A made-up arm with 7 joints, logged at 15 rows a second.
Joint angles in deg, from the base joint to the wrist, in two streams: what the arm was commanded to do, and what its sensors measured. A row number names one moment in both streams.
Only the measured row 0 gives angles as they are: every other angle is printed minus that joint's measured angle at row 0.
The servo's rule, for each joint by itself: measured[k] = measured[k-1] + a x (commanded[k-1-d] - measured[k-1]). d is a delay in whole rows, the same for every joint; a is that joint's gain. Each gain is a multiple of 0.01, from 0.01 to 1. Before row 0 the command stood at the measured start. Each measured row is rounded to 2 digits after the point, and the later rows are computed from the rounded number. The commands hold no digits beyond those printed.
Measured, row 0:
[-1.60, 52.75, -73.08, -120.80, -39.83, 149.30, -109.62]
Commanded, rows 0 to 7:
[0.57, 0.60, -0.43, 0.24, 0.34, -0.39, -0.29]
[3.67, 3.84, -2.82, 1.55, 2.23, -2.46, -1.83]
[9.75, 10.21, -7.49, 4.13, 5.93, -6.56, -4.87]
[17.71, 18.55, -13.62, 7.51, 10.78, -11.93, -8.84]
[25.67, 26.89, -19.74, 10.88, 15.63, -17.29, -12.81]
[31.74, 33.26, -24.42, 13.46, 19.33, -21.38, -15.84]
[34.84, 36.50, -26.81, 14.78, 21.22, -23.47, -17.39]
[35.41, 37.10, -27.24, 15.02, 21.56, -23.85, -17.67]
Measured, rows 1 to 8:
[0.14, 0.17, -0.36, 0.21, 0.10, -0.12, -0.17]
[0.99, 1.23, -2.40, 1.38, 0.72, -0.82, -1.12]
[3.09, 3.83, -6.62, 3.77, 2.23, -2.54, -3.26]
[6.60, 8.10, -12.43, 7.02, 4.71, -5.36, -6.44]
[11.18, 13.55, -18.50, 10.38, 7.88, -8.94, -10.07]
[16.11, 19.27, -23.41, 13.06, 11.20, -12.67, -13.36]
[20.61, 24.27, -26.23, 14.56, 14.11, -15.91, -15.66]
[24.16, 27.99, -27.07, 14.96, 16.27, -18.29, -16.81]
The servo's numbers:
d 0
a 0.24 0.29 0.83 0.87 0.29 0.30 0.57

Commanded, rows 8 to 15:
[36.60, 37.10, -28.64, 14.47, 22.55, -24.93, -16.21]
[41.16, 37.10, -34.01, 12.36, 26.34, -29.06, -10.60]
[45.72, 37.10, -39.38, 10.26, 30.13, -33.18, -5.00]
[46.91, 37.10, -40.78, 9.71, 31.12, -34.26, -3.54]
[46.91, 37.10, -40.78, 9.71, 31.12, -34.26, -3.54]
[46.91, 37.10, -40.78, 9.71, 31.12, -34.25, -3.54]
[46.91, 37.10, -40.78, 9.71, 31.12, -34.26, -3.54]
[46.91, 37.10, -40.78, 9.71, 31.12, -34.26, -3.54]
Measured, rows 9 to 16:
[27.15, 30.63, -28.37, 14.53, 18.09, -20.28, -16.47]
[30.51, 32.51, -33.05, 12.64, 20.48, -22.91, -13.12]
[34.16, 33.84, -38.30, 10.57, 23.28, -25.99, -8.49]
[37.22, 34.79, -40.36, 9.82, 25.55, -28.47, -5.67]
[39.55, 35.46, -40.71, 9.72, 27.17, -30.21, -4.46]
[41.32, 35.94, -40.77, 9.71, 28.32, -31.42, -3.94]
[42.66, 36.28, -40.78, 9.71, 29.13, -32.27, -3.71]
[43.68, 36.52, -40.78, 9.71, 29.71, -32.87, -3.61]

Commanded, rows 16 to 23:
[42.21, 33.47, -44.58, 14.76, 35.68, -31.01, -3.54]
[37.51, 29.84, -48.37, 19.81, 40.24, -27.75, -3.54]
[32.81, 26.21, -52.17, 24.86, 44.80, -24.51, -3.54]
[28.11, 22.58, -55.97, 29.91, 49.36, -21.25, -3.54]
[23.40, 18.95, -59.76, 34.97, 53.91, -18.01, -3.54]
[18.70, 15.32, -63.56, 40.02, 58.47, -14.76, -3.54]
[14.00, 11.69, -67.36, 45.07, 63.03, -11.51, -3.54]
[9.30, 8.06, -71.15, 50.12, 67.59, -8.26, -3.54]
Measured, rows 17 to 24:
[43.33, 35.64, -43.93, 14.10, 31.44, -32.31, -3.57]
[41.93, 33.96, -47.62, 19.07, 33.99, -30.94, -3.55]
[39.74, 31.71, -51.40, 24.11, 37.12, -29.01, -3.54]
[36.95, 29.06, -55.19, 29.16, 40.67, -26.68, -3.54]
[33.70, 26.13, -58.98, 34.21, 44.51, -24.08, -3.54]
[30.10, 23.00, -62.78, 39.26, 48.56, -21.28, -3.54]
[26.24, 19.72, -66.58, 44.31, 52.76, -18.35, -3.54]
[22.17, 16.34, -70.37, 49.36, 57.06, -15.32, -3.54]

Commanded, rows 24 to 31:
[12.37, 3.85, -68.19, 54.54, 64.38, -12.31, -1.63]
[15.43, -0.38, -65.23, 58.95, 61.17, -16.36, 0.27]
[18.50, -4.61, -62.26, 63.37, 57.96, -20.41, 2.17]
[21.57, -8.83, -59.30, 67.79, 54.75, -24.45, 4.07]
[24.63, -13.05, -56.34, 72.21, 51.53, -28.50, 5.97]
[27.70, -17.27, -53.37, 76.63, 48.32, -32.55, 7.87]
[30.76, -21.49, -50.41, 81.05, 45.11, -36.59, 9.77]
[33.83, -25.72, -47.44, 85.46, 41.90, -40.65, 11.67]
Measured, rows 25 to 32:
[19.82, 12.72, -68.56, 53.87, 59.18, -14.42, -2.45]
[18.77, 8.92, -65.80, 58.29, 59.76, -15.00, -0.90]
[18.71, 5.00, -62.86, 62.71, 59.24, -16.62, 0.85]
[19.40, 0.99, -59.91, 67.13, 57.94, -18.97, 2.69]
[20.66, -3.08, -56.95, 71.55, 56.08, -21.83, 4.56]
[22.35, -7.20, -53.98, 75.97, 53.83, -25.05, 6.45]
[24.37, -11.34, -51.02, 80.39, 51.30, -28.51, 8.34]
[26.64, -15.51, -48.05, 84.80, 48.57, -32.15, 10.24]

